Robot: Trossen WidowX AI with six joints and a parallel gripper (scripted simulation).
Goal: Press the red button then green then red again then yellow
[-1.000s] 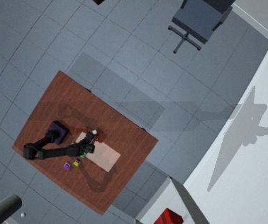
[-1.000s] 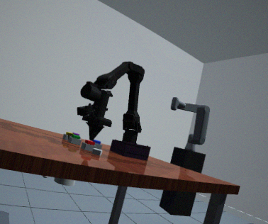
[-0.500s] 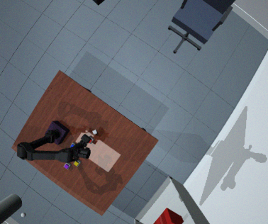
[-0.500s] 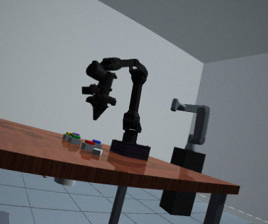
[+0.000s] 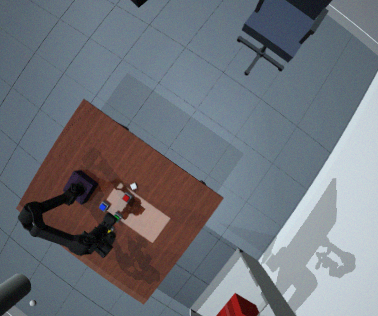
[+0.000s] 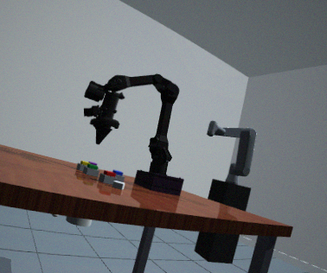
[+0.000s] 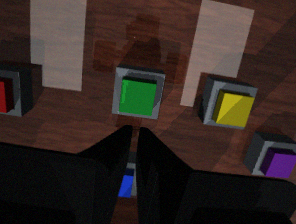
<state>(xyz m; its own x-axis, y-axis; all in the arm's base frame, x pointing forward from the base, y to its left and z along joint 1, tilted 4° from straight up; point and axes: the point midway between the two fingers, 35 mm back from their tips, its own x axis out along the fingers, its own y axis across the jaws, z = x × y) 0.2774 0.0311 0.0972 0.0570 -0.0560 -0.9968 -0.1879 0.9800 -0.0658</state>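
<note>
Now: gripper tip 90 mm above the green button. Round my gripper tip: blue button 110 mm behind, 90 mm below, 10 mm to the right; yellow button 100 mm to the right, 90 mm below, 20 mm ahead; red button 140 mm to the left, 90 mm below, 50 mm behind.
</note>
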